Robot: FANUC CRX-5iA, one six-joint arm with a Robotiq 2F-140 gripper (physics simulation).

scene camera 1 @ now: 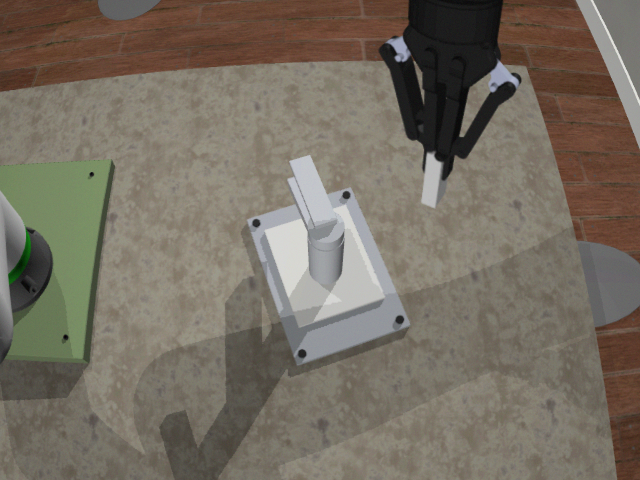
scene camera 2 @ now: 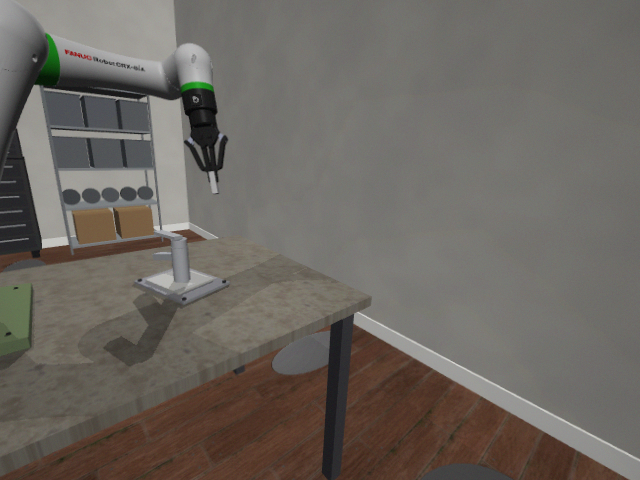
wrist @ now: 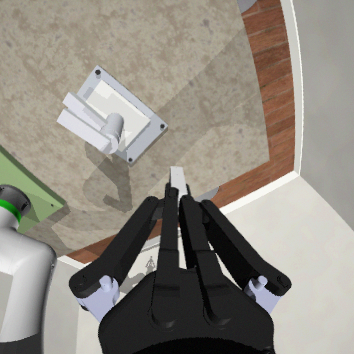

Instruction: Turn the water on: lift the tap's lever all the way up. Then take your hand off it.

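Where they show: gripper, between the fingertips: point(scene camera 1: 433, 197) point(scene camera 2: 216, 193) point(wrist: 174, 175); arm's base, origin of its link: point(scene camera 1: 12, 270) point(wrist: 12, 199).
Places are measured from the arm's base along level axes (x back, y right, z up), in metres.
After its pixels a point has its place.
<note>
The tap's grey column point(scene camera 1: 325, 263) @[x -0.490, y 0.111, z 0.055 m] point(scene camera 2: 180, 260) @[x -0.484, y 0.109, z 0.054 m] point(wrist: 114, 129) @[x -0.519, y 0.083, z 0.087 m] stands upright on a flat base plate point(scene camera 1: 351, 335) @[x -0.510, y 0.192, z -0.024 m] point(scene camera 2: 201, 293) @[x -0.490, y 0.206, z -0.024 m] point(wrist: 142, 142) @[x -0.505, y 0.189, z -0.024 m]. Its lever point(scene camera 1: 311, 188) @[x -0.487, y 0.036, z 0.124 m] point(scene camera 2: 168, 234) @[x -0.484, y 0.050, z 0.124 m] point(wrist: 82, 131) @[x -0.486, y 0.037, z 0.124 m] sticks out from the column's top, over the spout point(scene camera 2: 162, 256) @[x -0.472, y 0.020, z 0.048 m], and slopes slightly up towards its free end in scene camera 2. My gripper point(scene camera 1: 434, 180) @[x -0.593, y 0.148, z 0.251 m] point(scene camera 2: 214, 183) @[x -0.593, y 0.148, z 0.251 m] point(wrist: 174, 175) @[x -0.593, y 0.148, z 0.251 m] is shut with its pale fingertips together and nothing between them. It hangs in the air above the table, to the right of the tap in scene camera 1, apart from the lever.
The tap's base is on the stone-patterned table point(scene camera 1: 180, 129) @[x -0.303, y -0.228, z -0.032 m] point(scene camera 2: 289, 310) @[x -0.602, y 0.452, z -0.032 m] point(wrist: 200, 65) @[x -0.761, y 0.119, z -0.032 m]. A green mounting plate point(scene camera 1: 56, 196) @[x -0.078, y -0.125, z -0.005 m] point(scene camera 2: 18, 310) @[x -0.126, y 0.009, z -0.007 m] point(wrist: 25, 185) @[x -0.107, y 0.014, z -0.006 m] carries the arm's base at the left. A grey wall point(scene camera 2: 439, 155) rises beyond the table. A shelf rack point(scene camera 2: 56, 188) stands in the background.
</note>
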